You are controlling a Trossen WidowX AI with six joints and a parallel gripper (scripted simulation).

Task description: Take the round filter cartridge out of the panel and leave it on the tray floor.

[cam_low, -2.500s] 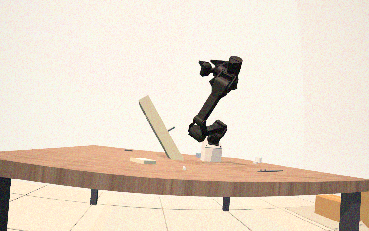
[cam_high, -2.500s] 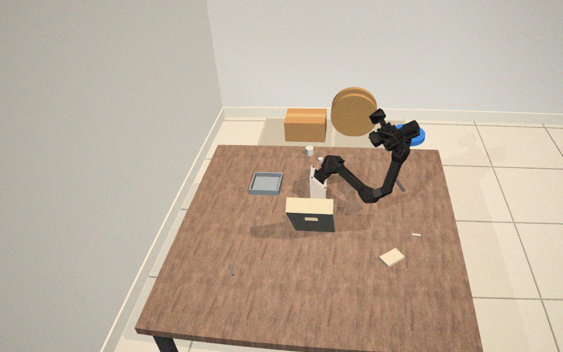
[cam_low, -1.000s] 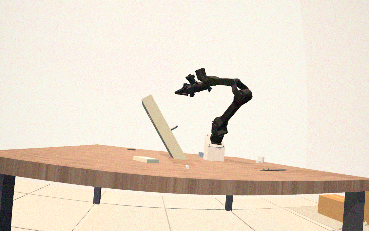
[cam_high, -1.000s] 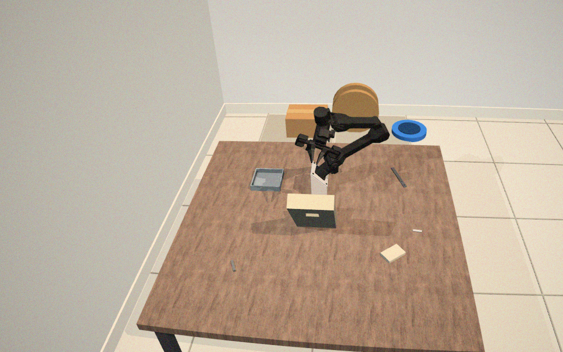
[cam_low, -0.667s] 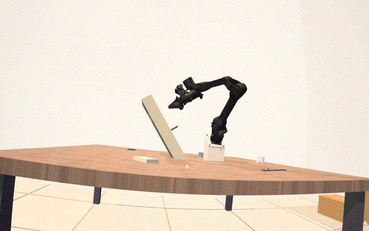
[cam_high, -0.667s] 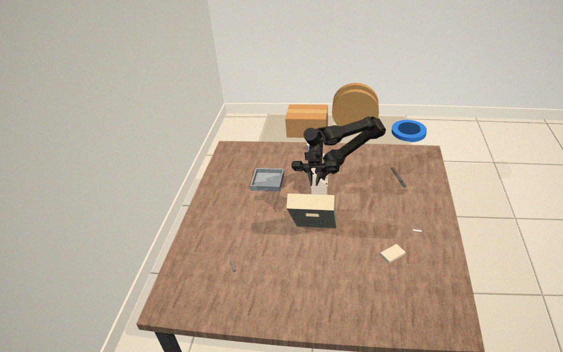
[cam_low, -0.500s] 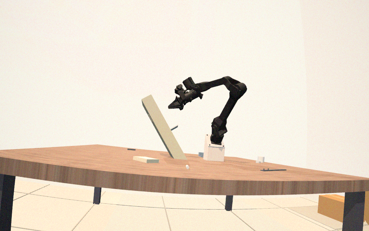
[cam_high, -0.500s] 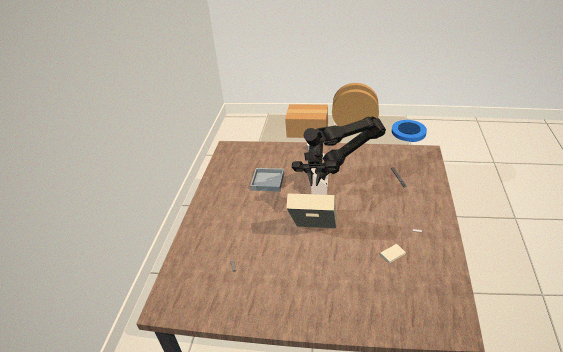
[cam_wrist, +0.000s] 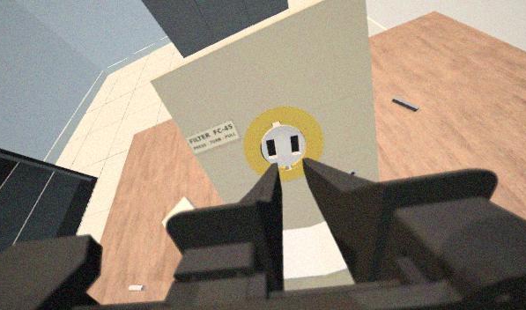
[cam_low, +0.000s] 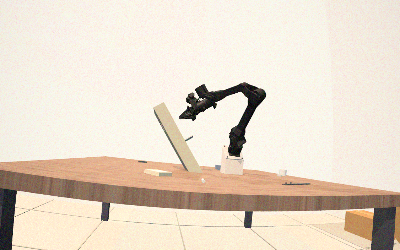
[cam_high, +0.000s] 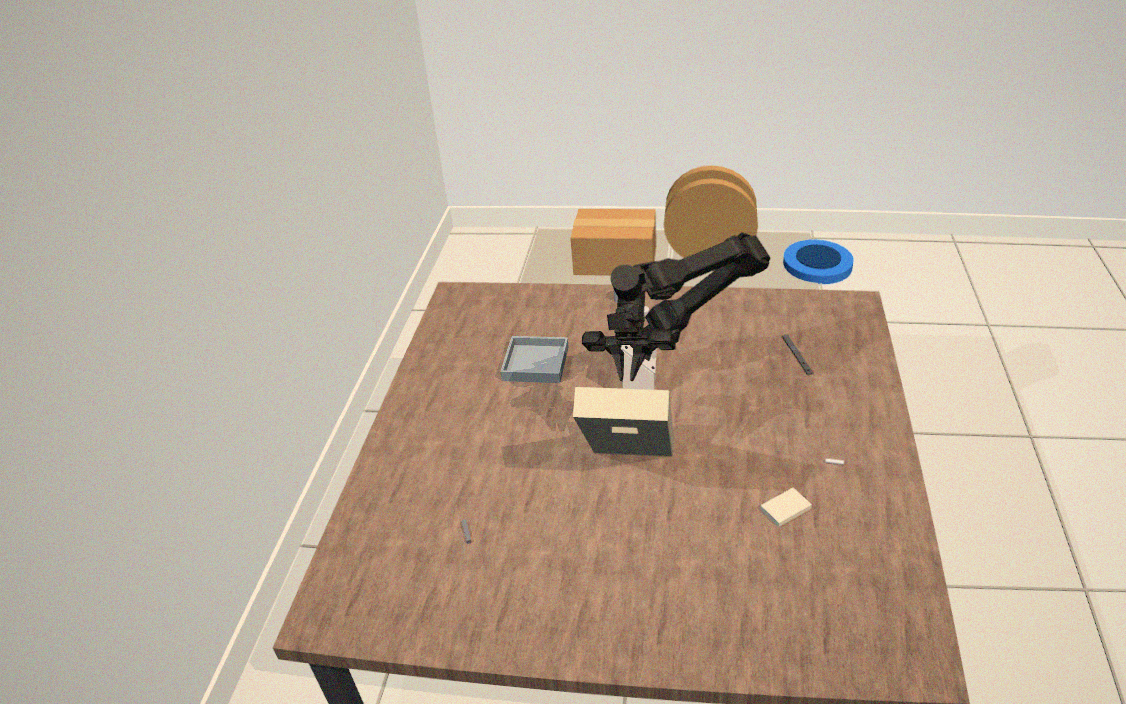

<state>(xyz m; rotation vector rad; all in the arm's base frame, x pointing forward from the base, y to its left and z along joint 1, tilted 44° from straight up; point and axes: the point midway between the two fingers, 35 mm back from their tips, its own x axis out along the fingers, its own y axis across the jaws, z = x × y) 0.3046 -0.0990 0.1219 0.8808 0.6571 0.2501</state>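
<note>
Now: gripper tip 50 mm short of the filter cartridge and 40 mm above it. Round my gripper tip: beige service panel: 110 mm below; then beige block: 340 mm to the left, 270 mm below, 60 mm ahead; then small white peg: 450 mm to the left, 270 mm below, 90 mm behind.
</note>
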